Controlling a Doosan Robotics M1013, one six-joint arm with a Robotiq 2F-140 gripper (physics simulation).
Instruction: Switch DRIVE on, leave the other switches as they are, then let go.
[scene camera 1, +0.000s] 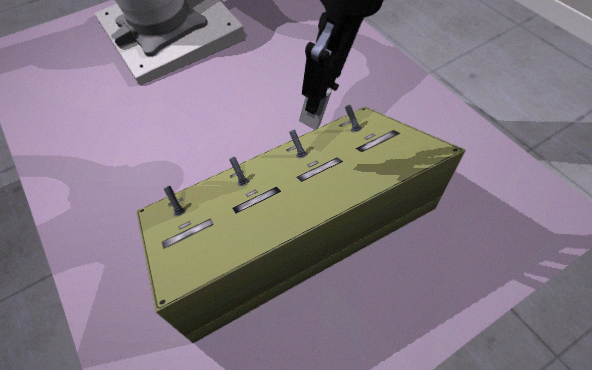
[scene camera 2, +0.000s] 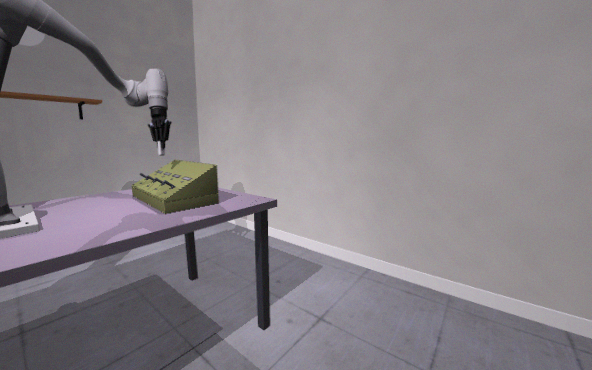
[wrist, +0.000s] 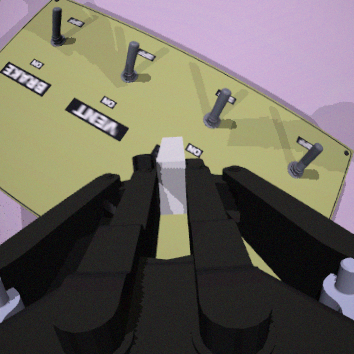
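Seen in the pictures: gripper, fingertip midpoint: (scene camera 1: 309, 122) (scene camera 2: 161, 155) (wrist: 173, 155); arm's base, link origin: (scene camera 1: 162, 23).
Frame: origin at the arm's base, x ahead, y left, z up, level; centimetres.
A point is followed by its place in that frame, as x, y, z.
The olive sloped switch box (scene camera 1: 280, 225) @[72.6, -16.4, 13.4] (scene camera 2: 200, 192) @[63.9, -34.5, 3.3] (wrist: 50, 160) @[70.4, -18.0, 12.5] carries four switches in a row. The DRIVE switch (scene camera 1: 239, 171) @[57.2, -13.9, 8.1] (wrist: 218, 109) @[59.1, -2.0, 8.2] is second from the left in scene camera 1 and third from the left in the wrist view; its lever leans to OFF. Its name plate is hidden behind the fingers in the wrist view. VENT (scene camera 1: 297, 143) @[59.1, -2.3, 8.2] (wrist: 131, 62) @[56.9, -13.6, 8.2], BRAKE (scene camera 1: 352, 118) @[61.3, 9.4, 8.1] (wrist: 57, 26) @[54.6, -25.3, 8.0] and the end switch (scene camera 1: 174, 201) @[55.0, -25.7, 8.0] (wrist: 306, 160) @[61.0, 9.6, 8.4] lean to OFF too. My gripper (scene camera 1: 311, 120) @[64.4, -3.8, 19.4] (scene camera 2: 161, 152) @[64.4, -3.8, 19.4] (wrist: 173, 155) @[64.4, -3.8, 19.4] is shut and empty, above the box, touching no lever.
The box stands on the pink-topped table (scene camera 1: 225, 115) @[34.5, -4.2, -3.4] (scene camera 2: 85, 215) @[28.4, -5.8, -3.4]. The arm's white base plate (scene camera 1: 150, 71) @[12.9, -10.9, -0.9] (scene camera 2: 27, 226) @[9.8, -14.4, -1.1] is bolted on the same table, on the levers' side of the box. A wooden wall shelf (scene camera 2: 50, 98) shows behind the arm.
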